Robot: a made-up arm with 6 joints. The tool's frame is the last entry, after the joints. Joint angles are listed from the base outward. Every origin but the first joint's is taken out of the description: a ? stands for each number. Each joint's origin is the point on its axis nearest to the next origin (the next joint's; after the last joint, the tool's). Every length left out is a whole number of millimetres.
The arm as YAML. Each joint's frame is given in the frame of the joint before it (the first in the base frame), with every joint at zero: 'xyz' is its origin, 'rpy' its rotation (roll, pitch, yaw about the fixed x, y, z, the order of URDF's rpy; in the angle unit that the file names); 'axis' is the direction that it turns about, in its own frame. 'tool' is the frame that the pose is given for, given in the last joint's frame.
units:
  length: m
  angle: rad
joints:
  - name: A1
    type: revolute
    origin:
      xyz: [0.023, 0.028, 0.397]
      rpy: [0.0, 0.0, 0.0]
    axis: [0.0, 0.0, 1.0]
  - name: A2
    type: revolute
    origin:
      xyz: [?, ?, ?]
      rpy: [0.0, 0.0, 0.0]
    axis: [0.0, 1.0, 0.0]
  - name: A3
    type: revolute
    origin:
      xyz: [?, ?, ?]
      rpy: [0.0, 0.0, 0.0]
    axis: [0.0, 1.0, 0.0]
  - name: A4
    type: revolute
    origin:
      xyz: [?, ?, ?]
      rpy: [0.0, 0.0, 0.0]
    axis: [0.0, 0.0, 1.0]
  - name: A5
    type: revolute
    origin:
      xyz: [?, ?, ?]
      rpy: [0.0, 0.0, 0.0]
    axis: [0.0, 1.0, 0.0]
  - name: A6
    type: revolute
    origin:
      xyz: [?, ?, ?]
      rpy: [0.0, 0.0, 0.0]
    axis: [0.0, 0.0, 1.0]
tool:
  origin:
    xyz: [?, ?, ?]
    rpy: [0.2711, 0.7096, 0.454]
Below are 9 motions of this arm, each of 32 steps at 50 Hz.
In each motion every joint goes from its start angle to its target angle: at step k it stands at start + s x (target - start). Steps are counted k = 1, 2, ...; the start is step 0. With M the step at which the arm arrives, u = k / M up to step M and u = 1 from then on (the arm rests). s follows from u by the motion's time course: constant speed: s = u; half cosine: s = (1 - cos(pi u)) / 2; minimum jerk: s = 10 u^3 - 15 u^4 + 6 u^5.
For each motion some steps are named. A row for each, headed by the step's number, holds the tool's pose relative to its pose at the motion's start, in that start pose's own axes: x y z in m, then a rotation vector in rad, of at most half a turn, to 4 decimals.
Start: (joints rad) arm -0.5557 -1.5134 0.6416 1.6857 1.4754 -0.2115
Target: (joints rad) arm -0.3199 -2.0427 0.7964 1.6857 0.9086 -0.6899
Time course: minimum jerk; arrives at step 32
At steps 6, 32:
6: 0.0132 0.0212 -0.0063 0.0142 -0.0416 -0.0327
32: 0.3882 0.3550 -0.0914 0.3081 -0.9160 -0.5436

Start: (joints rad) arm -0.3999 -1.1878 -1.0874 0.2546 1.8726 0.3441
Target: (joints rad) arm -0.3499 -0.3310 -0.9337 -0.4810 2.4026 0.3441
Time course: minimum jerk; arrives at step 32
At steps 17, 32:
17: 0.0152 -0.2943 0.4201 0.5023 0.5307 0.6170
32: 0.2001 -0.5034 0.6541 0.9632 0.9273 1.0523

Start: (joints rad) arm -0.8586 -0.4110 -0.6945 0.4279 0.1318 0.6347
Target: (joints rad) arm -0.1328 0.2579 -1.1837 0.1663 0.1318 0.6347
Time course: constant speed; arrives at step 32
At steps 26, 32:
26: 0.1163 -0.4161 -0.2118 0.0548 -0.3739 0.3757
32: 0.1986 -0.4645 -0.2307 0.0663 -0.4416 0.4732

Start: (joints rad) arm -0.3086 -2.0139 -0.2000 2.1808 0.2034 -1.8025
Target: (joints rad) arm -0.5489 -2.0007 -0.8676 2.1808 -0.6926 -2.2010
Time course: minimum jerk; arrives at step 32
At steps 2, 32:
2: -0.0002 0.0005 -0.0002 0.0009 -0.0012 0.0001
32: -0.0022 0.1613 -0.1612 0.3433 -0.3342 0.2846

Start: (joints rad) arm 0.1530 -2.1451 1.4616 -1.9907 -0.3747 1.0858
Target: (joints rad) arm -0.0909 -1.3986 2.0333 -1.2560 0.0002 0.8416
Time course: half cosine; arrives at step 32
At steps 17, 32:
17: 0.1063 0.2671 0.3578 -0.2440 0.6256 0.0230
32: 0.3394 0.4500 0.4971 -0.2182 1.2781 -0.0133

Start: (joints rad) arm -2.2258 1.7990 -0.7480 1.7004 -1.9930 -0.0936
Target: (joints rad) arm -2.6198 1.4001 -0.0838 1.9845 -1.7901 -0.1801
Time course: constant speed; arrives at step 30
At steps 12, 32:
12: 0.0336 0.0800 0.1588 0.0677 -0.1008 -0.0795
32: 0.0215 0.2557 0.3580 0.1790 -0.2795 -0.1353

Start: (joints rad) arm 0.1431 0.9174 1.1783 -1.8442 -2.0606 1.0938
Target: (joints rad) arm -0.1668 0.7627 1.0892 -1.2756 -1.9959 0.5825
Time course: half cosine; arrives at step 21
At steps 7, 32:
7: 0.0060 0.0210 -0.0757 0.2449 -0.1563 -0.0819
32: 0.0337 0.1409 -0.2993 1.0385 -0.5084 -0.3303

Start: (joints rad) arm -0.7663 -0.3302 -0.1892 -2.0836 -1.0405 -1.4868
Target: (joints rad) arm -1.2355 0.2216 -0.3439 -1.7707 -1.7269 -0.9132
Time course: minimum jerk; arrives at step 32
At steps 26, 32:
26: -0.4583 -0.2224 -0.3428 -0.1239 -0.5409 1.0982
32: -0.4681 -0.2322 -0.3705 -0.1431 -0.5736 1.1479

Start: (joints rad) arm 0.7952 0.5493 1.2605 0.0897 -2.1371 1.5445
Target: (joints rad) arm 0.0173 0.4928 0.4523 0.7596 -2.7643 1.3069
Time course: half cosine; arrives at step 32
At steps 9, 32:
9: -0.0973 0.0658 -0.0308 -0.0741 -0.0287 -0.3612
32: -0.2720 0.4094 -0.1077 -0.7088 0.0669 -1.7543

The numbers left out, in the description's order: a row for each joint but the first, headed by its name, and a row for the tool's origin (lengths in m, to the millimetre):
A2: 0.02 0.054 0.0
A3: 0.015 0.0 0.759
A4: -0.023 0.0 0.291
A5: 0.015 0.008 0.0
A6: 0.02 0.0 0.188
tool: 0.01 -0.002 0.0

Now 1 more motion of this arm.
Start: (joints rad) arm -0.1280 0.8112 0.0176 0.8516 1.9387 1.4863
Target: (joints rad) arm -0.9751 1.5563 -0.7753 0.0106 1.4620 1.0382
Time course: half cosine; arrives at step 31
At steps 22, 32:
22: -0.4988 -0.1926 -0.7431 -0.8128 -0.9493 -0.0256
32: -0.5832 -0.3755 -0.8705 -0.9209 -1.2229 0.0755

